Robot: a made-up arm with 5 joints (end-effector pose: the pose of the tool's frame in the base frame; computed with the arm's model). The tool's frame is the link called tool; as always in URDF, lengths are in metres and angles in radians.
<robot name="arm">
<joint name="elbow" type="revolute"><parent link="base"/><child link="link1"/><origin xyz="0 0 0.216" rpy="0 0 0"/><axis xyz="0 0 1"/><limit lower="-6.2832" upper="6.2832" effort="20" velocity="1.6"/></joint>
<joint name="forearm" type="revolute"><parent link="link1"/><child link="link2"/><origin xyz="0 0 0" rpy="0 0 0"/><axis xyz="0 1 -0.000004"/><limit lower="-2.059" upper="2.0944" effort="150" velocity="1.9"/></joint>
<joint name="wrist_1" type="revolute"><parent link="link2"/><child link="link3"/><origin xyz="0.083 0 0.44" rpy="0 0 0"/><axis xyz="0 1 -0.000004"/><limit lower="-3.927" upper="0.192" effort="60" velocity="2.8"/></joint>
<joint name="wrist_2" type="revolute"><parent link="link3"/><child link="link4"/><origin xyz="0.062 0 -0.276" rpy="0 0 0"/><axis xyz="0 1 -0.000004"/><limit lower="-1.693" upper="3.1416" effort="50" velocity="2.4"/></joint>
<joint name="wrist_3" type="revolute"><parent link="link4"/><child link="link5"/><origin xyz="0.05 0 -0.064" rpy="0 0 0"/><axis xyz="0 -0.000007 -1"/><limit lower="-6.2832" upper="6.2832" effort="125" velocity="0.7"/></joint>
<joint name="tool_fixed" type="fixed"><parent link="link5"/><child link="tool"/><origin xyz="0 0 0" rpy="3.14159 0 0"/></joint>
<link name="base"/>
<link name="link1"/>
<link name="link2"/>
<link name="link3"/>
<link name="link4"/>
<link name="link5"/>
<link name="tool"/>
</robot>
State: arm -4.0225 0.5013 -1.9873 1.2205 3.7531
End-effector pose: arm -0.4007 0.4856 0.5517 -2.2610 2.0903 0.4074
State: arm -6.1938 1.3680 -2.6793 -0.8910 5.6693
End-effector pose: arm 0.7495 0.0672 0.2906 1.1682 0.4286 2.3680
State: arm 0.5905 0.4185 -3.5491 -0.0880 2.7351
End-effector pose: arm 0.1170 0.0785 0.9209 0.0369 -0.0677 0.1839
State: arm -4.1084 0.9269 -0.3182 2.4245 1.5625
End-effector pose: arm -0.1352 0.1960 0.2101 0.1049 0.0332 0.5951
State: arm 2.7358 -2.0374 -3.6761 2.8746 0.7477
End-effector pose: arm 0.5105 -0.2193 -0.0977 -0.1659 -0.2550 0.3393
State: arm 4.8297 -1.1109 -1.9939 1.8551 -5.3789
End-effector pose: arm -0.0389 0.3305 0.7910 0.8857 -2.1431 1.6099
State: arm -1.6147 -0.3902 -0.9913 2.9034 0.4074
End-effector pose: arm -0.0057 -0.1305 0.6104 -0.9766 1.5586 1.4420
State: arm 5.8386 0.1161 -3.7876 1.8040 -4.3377
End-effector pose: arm -0.0117 0.0056 0.9168 -0.5171 1.3107 -1.3927
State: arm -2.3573 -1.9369 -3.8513 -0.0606 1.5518
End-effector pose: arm 0.3530 0.3522 -0.2154 1.0907 2.7012 0.5914
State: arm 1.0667 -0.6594 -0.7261 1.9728 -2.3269
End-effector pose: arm 0.0410 0.0743 0.5437 0.3417 -2.6973 0.6643
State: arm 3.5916 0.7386 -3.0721 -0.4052 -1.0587
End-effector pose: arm -0.4443 -0.2146 0.7994 0.2802 -0.2981 -0.6003
